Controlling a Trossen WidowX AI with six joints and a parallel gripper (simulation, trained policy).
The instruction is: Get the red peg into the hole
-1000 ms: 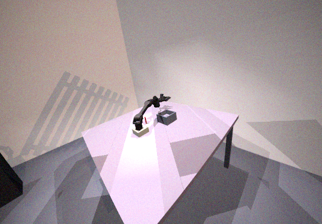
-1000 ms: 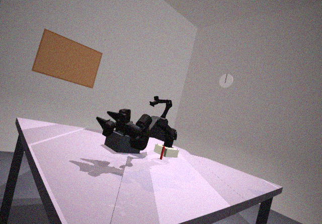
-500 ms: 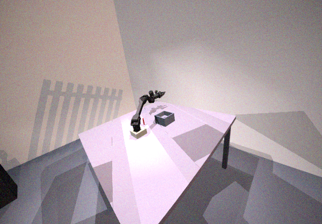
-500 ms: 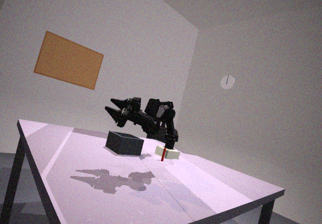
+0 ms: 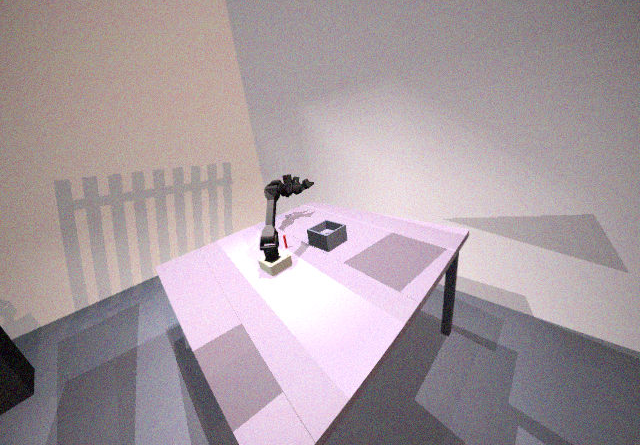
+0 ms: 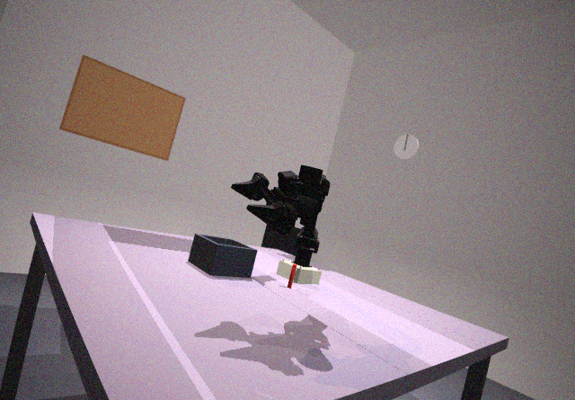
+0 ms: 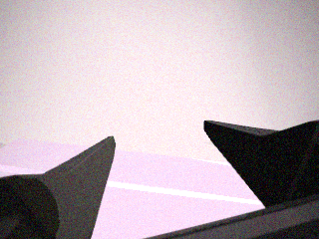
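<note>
My gripper tip is 440 mm past the red peg, 220 mm above it and 120 mm to the left of it. Also, from my gripper tip: dark grey box: 320 mm to the right, 290 mm behind, 230 mm below; light plate: 320 mm to the right, 290 mm behind, 210 mm below.
</note>
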